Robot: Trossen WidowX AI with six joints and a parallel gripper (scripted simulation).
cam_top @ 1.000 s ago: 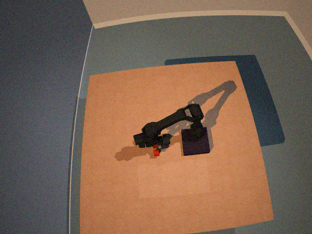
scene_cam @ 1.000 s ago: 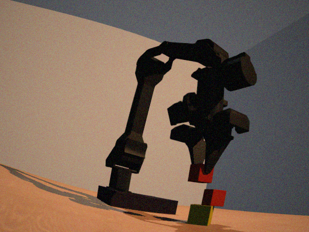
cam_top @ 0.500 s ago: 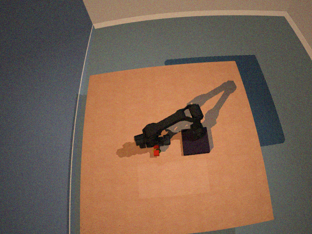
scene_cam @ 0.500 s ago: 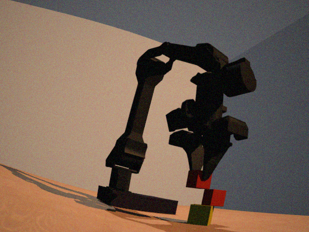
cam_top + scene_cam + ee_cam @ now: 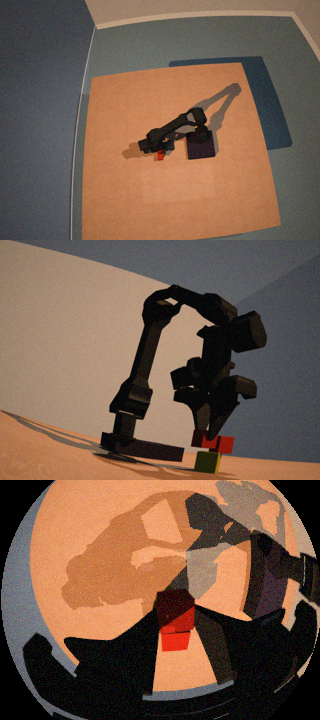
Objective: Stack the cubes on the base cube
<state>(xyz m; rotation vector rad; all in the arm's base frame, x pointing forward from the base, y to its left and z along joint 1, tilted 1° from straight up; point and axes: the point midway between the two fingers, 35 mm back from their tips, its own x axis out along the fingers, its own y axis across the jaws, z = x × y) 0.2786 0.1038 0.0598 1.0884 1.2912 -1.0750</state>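
Right now the yellow-green base cube is 20 mm to the left of my gripper tip and 40 mm below it.
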